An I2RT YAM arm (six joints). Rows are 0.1 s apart.
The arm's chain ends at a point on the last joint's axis. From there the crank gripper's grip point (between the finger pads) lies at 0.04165 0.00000 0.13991 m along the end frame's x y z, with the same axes.
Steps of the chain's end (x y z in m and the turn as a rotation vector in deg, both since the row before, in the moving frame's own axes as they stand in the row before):
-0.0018 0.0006 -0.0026 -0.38 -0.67 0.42
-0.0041 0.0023 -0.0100 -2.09 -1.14 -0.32
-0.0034 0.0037 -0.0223 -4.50 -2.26 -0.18
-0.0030 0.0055 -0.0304 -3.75 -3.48 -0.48
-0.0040 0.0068 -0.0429 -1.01 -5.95 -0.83
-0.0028 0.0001 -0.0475 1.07 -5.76 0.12
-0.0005 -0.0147 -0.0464 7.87 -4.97 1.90
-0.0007 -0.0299 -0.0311 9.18 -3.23 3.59
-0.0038 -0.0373 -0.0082 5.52 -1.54 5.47
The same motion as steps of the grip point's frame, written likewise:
-0.0034 0.0018 -0.0021 -0.38 -0.67 0.42
-0.0069 0.0072 -0.0093 -2.09 -1.14 -0.32
-0.0089 0.0146 -0.0212 -4.50 -2.26 -0.18
-0.0115 0.0144 -0.0284 -3.75 -3.48 -0.48
-0.0187 0.0088 -0.0394 -1.01 -5.95 -0.83
-0.0170 -0.0025 -0.0441 1.07 -5.76 0.12
-0.0124 -0.0329 -0.0446 7.87 -4.97 1.90
-0.0080 -0.0500 -0.0306 9.18 -3.23 3.59
-0.0071 -0.0470 -0.0076 5.52 -1.54 5.47

